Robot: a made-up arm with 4 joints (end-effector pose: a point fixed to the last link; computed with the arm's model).
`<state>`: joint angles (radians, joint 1 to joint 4).
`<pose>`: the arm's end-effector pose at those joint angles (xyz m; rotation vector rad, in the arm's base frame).
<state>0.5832 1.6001 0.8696 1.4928</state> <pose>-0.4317 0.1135 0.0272 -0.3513 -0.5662 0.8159</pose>
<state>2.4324 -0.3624 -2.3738 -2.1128</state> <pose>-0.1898 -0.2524 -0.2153 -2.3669 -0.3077 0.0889</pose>
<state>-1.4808 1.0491 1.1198 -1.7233</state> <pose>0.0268 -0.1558 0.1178 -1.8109 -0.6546 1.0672</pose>
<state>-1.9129 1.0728 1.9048 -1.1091</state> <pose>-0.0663 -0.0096 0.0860 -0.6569 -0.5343 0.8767</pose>
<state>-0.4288 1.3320 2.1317 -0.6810</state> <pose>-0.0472 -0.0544 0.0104 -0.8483 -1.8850 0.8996</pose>
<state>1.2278 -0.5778 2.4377 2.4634</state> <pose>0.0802 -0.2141 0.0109 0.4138 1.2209 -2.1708</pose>
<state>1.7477 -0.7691 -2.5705 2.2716</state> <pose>0.0064 -0.2312 0.2992 1.6183 1.0410 -0.4851</pose>
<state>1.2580 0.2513 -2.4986 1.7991</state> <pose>-0.0091 -0.2259 0.3664 1.6052 0.6491 -1.2873</pose>
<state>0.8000 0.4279 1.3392 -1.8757</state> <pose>0.0069 -0.1186 0.2000 -1.4661 -1.6214 -1.9295</pose>
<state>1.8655 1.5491 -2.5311 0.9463</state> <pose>-0.0873 -0.1866 0.3427 1.6923 -0.1260 -1.5340</pose>
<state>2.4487 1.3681 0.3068 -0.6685</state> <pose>0.2291 0.0067 0.0883 -1.0254 -1.6430 -2.3683</pose>
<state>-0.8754 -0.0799 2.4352 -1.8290</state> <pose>0.2812 -0.0865 0.1814 -1.4089 -0.9907 -1.4490</pose>
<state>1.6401 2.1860 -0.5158 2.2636</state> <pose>-0.0623 0.3155 0.0451 0.4117 -1.9263 -0.2624</pose>
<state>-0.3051 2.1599 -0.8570 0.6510</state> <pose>-0.0124 0.1440 -0.1153 -1.5436 0.3832 -0.7067</pose>
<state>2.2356 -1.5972 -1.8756 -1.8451</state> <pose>0.0155 -0.3776 -0.0945 -2.1532 -1.6698 0.8142</pose>
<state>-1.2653 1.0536 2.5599 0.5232</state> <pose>-0.1709 -0.1862 0.1863 0.7836 -0.8753 1.3607</pose>
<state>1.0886 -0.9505 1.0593 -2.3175</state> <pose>0.0060 -0.0821 0.1053 -0.4777 -0.7433 -1.6617</pose>
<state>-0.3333 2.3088 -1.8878 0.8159</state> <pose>0.2362 -0.0824 -0.0208 -1.3192 0.1956 -1.8331</pose>
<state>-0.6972 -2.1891 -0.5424 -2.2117</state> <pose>-0.1841 -0.0904 0.3227 0.1292 0.3666 0.4201</pose>
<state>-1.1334 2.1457 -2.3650 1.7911</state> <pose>0.3058 -0.0558 0.0030 -1.2405 -0.2466 -1.6495</pose>
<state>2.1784 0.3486 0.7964 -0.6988</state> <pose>0.0703 0.1295 -0.0189 -0.4733 -2.7240 -1.3548</pose>
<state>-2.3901 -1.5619 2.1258 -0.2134</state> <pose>0.3251 -0.0187 -0.0835 -1.1779 0.3427 -1.2054</pose>
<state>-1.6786 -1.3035 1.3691 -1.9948</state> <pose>0.0710 -0.0371 0.0613 -1.5934 1.4229 -0.5582</pose>
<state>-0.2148 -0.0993 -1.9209 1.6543</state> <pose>0.3211 -0.1921 0.2878 0.9983 1.6440 -1.6409</pose>
